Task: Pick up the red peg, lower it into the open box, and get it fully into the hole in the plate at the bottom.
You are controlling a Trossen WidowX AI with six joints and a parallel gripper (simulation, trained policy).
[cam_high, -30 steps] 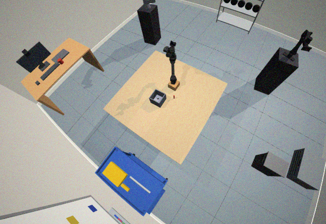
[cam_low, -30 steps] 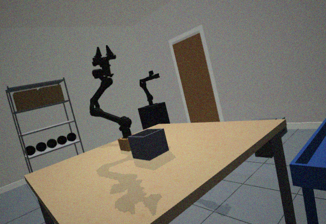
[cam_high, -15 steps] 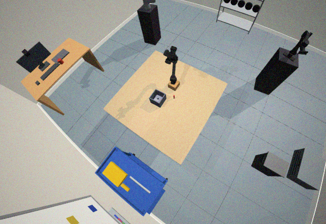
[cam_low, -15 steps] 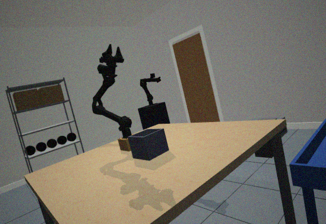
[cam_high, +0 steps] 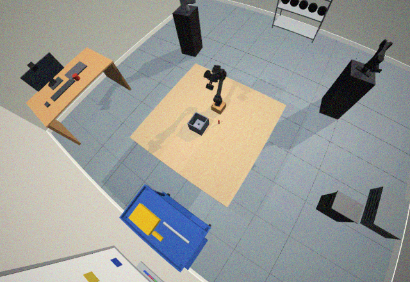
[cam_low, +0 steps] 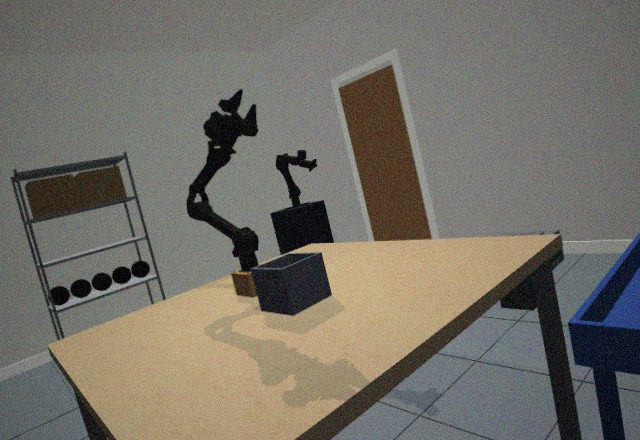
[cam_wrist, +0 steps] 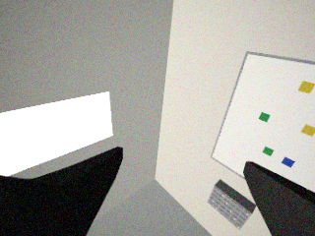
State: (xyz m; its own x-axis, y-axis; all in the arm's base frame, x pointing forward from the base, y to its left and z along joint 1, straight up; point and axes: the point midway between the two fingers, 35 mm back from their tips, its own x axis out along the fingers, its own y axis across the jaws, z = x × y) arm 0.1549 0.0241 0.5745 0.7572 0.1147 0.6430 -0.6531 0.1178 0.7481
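The red peg lies 64 cm below my gripper tip and 6 cm to the left of it. From my gripper tip the other things lie so: grey plate: 64 cm below, 12 cm to the right, 12 cm ahead.
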